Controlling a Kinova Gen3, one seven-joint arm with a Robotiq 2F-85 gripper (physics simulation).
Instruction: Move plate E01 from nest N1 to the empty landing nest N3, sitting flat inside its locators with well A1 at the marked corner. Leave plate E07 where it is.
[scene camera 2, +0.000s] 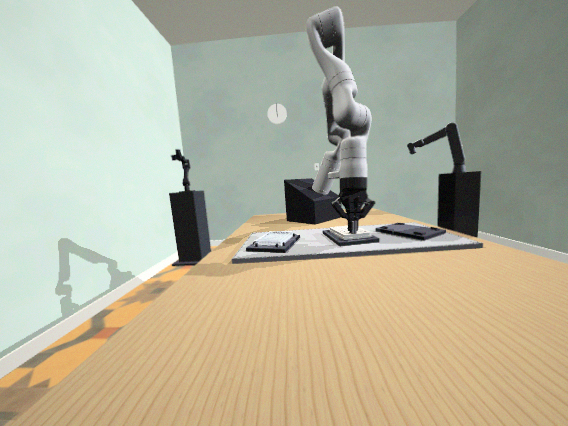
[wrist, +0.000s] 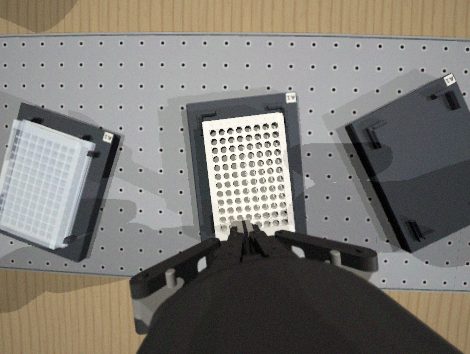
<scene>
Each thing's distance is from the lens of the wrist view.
my gripper (wrist: 244, 230): 18 cm
white well plate (wrist: 247, 162): 17 cm
dark nest (wrist: 254, 105): 20 cm
dark nest (wrist: 413, 174): 26 cm
</scene>
